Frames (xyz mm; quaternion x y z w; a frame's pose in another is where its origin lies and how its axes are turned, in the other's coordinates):
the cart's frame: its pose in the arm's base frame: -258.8 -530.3 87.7 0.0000 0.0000 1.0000 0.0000
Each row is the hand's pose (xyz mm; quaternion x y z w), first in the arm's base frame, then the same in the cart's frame.
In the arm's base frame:
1: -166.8 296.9 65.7 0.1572 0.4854 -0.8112 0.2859
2: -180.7 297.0 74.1 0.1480 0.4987 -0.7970 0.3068
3: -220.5 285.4 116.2 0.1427 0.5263 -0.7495 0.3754
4: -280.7 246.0 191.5 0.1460 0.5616 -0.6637 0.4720
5: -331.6 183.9 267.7 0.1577 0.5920 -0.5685 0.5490
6: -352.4 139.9 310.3 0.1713 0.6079 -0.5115 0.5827
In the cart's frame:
1: -92.0 -827.2 -22.0 -0.4854 0.1572 0.2859 0.8112
2: -78.1 -827.3 -13.6 -0.4987 0.1480 0.3068 0.7970
3: -38.3 -815.7 28.5 -0.5263 0.1427 0.3754 0.7495
4: 21.9 -776.3 103.8 -0.5616 0.1460 0.4720 0.6637
5: 72.8 -714.2 180.0 -0.5920 0.1577 0.5490 0.5685
6: 93.6 -670.2 222.6 -0.6079 0.1713 0.5827 0.5115

